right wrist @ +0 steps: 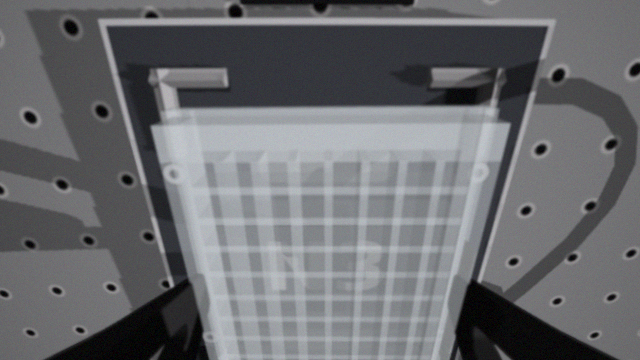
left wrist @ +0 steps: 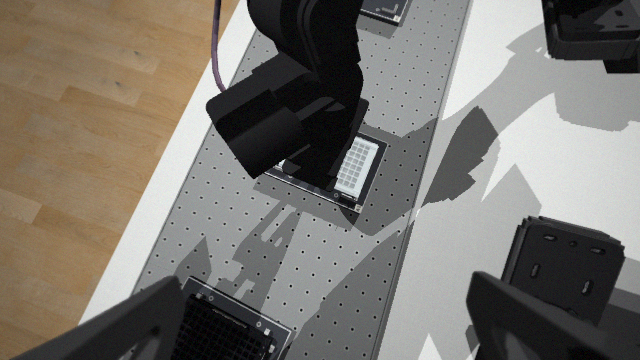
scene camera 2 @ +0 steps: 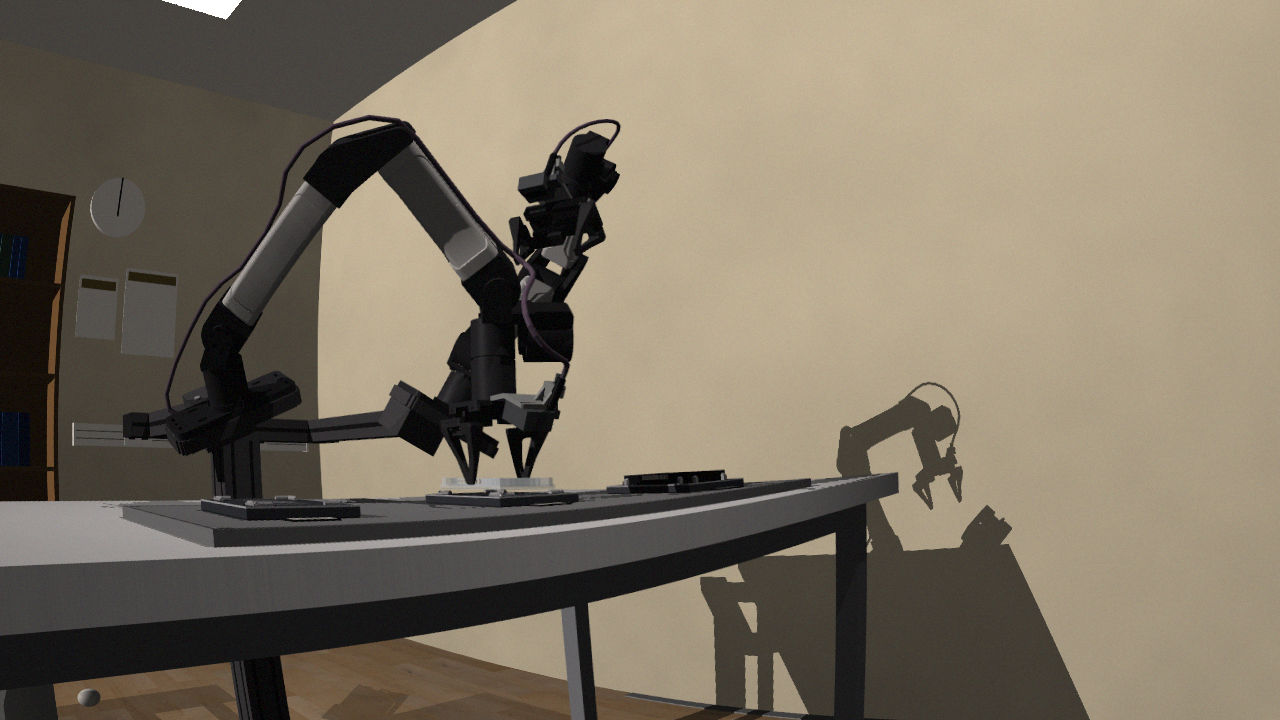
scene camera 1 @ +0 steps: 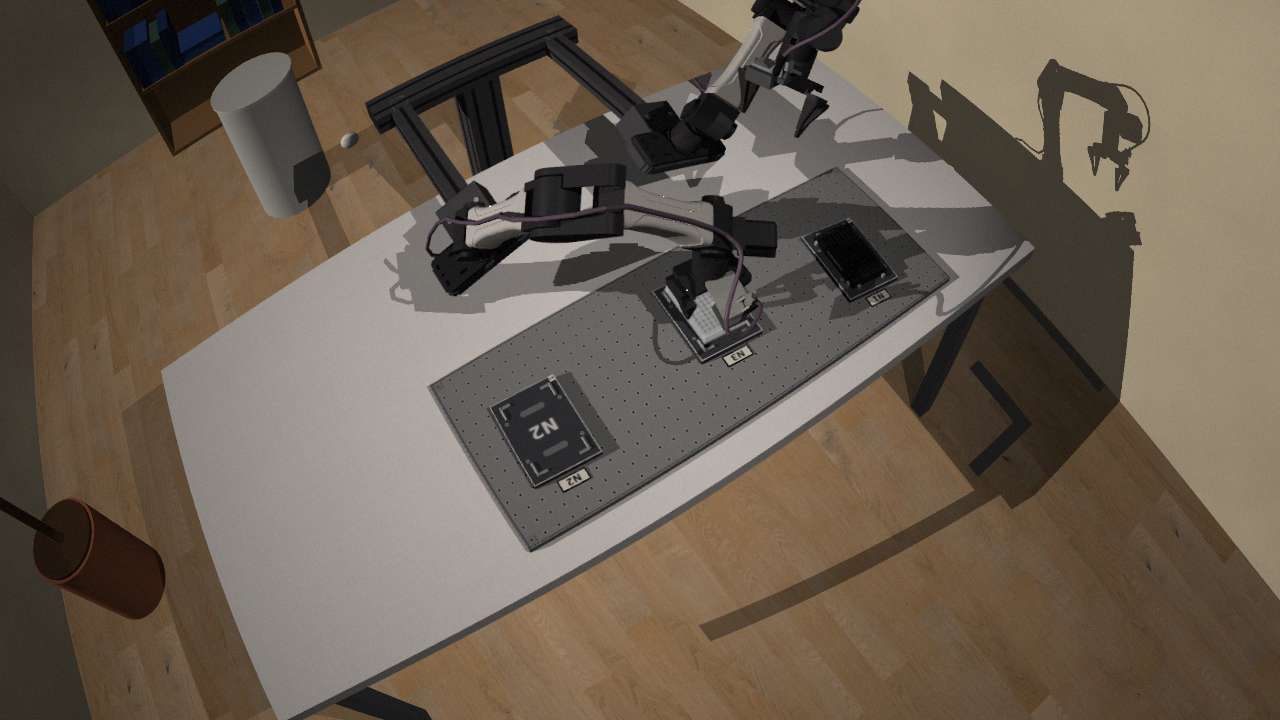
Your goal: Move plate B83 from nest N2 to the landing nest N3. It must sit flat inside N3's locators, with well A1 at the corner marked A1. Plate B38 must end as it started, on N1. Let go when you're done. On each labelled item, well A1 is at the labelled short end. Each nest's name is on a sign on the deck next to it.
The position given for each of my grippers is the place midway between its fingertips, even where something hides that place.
I see my left gripper (scene camera 2: 545,257), my right gripper (scene camera 2: 497,484) and a clear plate B83 (scene camera 2: 447,483).
The clear plate B83 shows as well in the right wrist view (right wrist: 360,273), in the left wrist view (left wrist: 352,174) and in scene camera 1 (scene camera 1: 705,301). My left gripper also shows in the left wrist view (left wrist: 325,288). My right gripper also shows in the right wrist view (right wrist: 328,288) and in the left wrist view (left wrist: 325,154).
